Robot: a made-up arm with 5 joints.
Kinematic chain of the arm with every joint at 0, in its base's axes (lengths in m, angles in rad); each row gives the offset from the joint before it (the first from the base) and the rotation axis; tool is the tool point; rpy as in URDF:
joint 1: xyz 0 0 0.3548 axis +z
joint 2: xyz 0 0 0 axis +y
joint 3: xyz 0.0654 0 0.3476 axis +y
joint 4: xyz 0.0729 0 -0.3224 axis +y
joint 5: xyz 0.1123 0 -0.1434 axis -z
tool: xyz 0 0 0 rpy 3.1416 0 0
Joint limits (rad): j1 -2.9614..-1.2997 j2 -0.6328..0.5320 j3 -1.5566..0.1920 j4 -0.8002..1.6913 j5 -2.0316..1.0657
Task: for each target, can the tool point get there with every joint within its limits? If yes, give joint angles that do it. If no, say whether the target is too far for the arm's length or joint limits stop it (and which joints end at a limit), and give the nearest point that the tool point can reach.
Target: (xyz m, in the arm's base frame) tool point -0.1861 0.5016 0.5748
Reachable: no: joint limits stop it (at a limit: joint 1, joint 2, joint 3, joint 4) | nearest point -0.0282 0.1016 0.3640 | short by 0.479 m
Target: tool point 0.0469 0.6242 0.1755
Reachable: no: joint limits stop it (at a limit: joint 2, joint 3) | nearest point 0.0078 0.1037 0.2918 | short by 0.535 m
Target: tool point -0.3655 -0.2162 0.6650
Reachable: yes | joints -2.6075 -0.3315 -1.2048 1.2208 -1.4545
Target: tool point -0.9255 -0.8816 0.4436
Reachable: no: too far | nearest point -0.5266 -0.5016 0.4981 | short by 0.554 m
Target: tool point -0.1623 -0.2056 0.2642
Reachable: yes | joints -2.2392 -0.0307 -0.4227 1.1152 -0.6742
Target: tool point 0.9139 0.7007 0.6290
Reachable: no: too far | nearest point 0.0837 0.0642 0.3640 | short by 1.079 m
